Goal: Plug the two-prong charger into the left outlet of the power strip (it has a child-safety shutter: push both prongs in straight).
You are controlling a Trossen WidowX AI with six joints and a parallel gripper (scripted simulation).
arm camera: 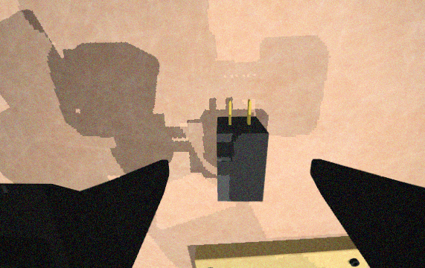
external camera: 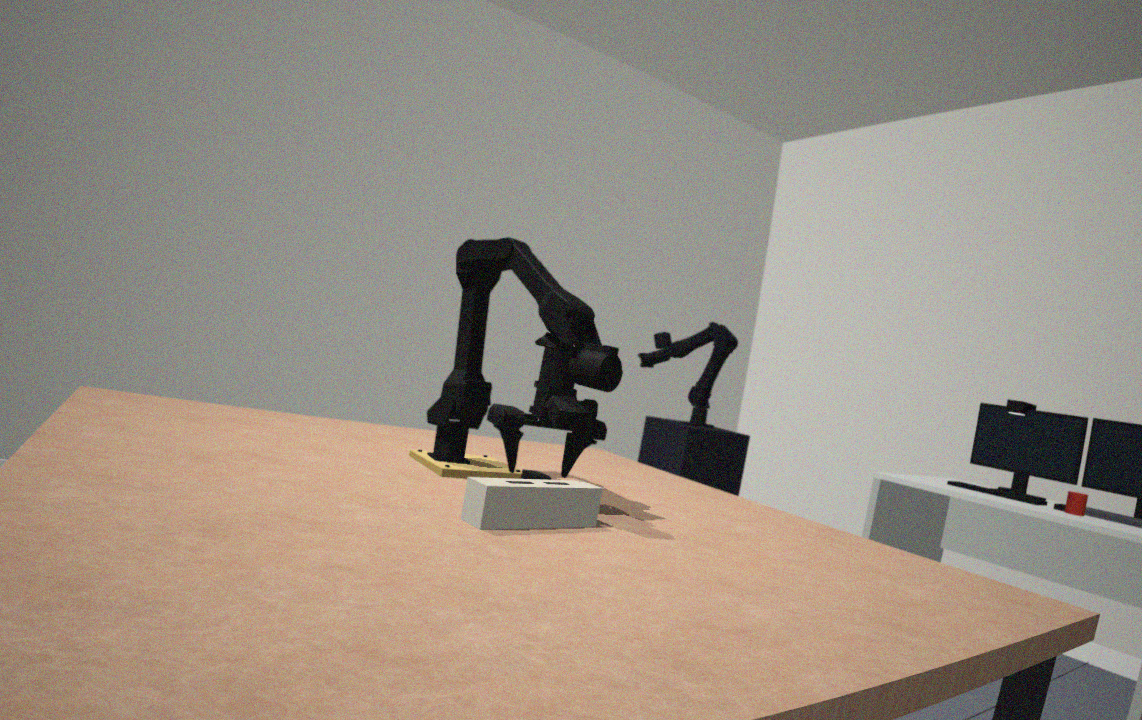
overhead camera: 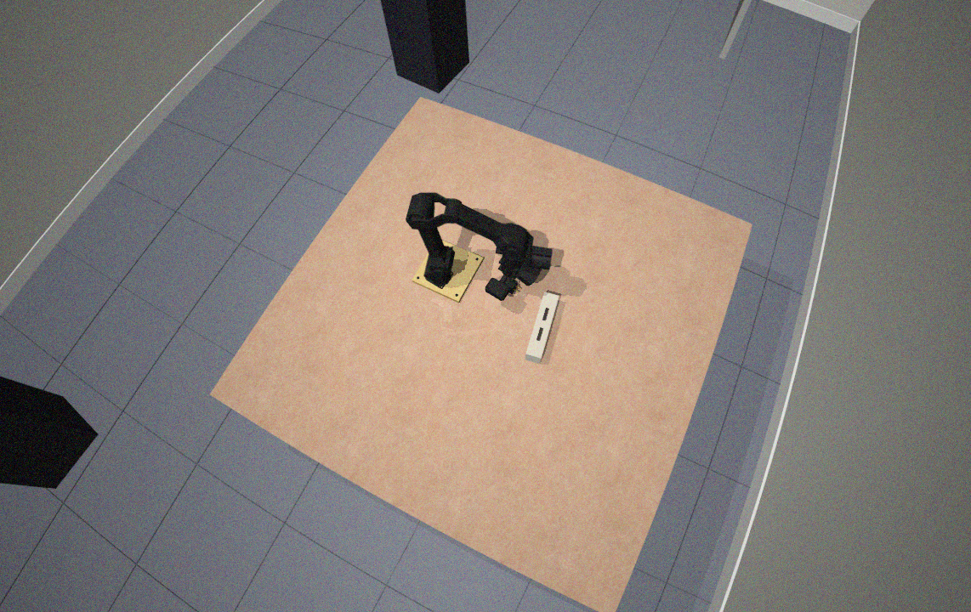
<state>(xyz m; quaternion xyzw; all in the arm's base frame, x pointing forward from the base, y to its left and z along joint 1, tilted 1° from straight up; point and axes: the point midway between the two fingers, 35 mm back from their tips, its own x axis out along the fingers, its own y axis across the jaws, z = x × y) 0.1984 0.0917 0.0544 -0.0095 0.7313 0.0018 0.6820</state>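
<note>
Right now my gripper tip is 10 mm short of the charger and 20 mm above it.
</note>
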